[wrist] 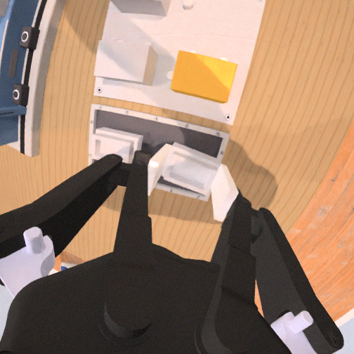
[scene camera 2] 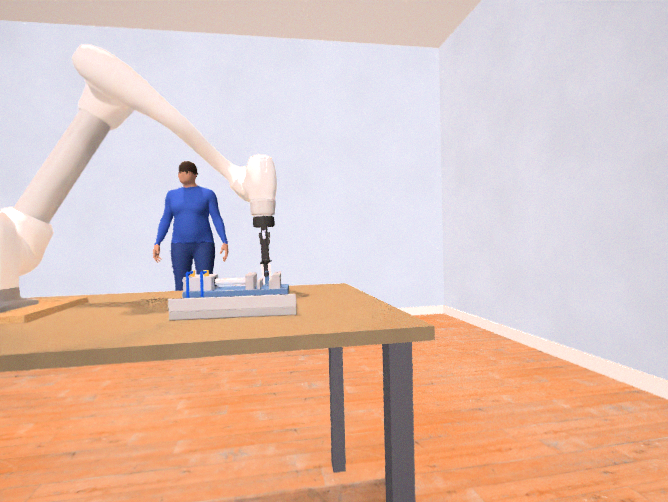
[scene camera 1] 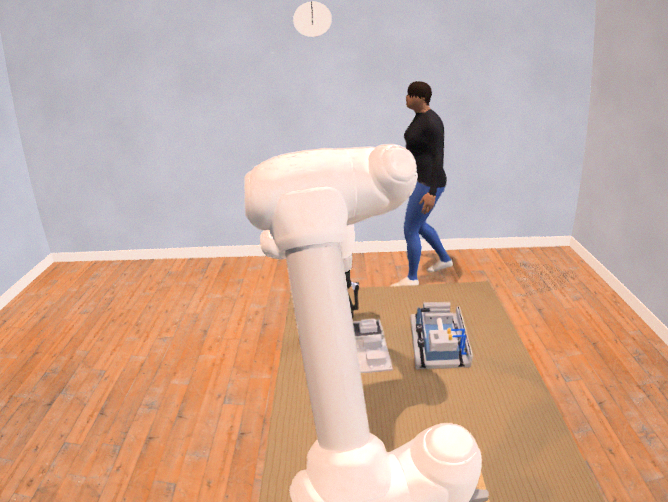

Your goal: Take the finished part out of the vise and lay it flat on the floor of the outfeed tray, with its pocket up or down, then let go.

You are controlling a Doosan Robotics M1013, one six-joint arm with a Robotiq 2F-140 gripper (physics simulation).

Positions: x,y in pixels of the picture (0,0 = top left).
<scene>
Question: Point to a vise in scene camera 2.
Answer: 237,290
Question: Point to a pale block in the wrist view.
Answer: At 132,62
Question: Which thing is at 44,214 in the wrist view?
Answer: My gripper.
</scene>
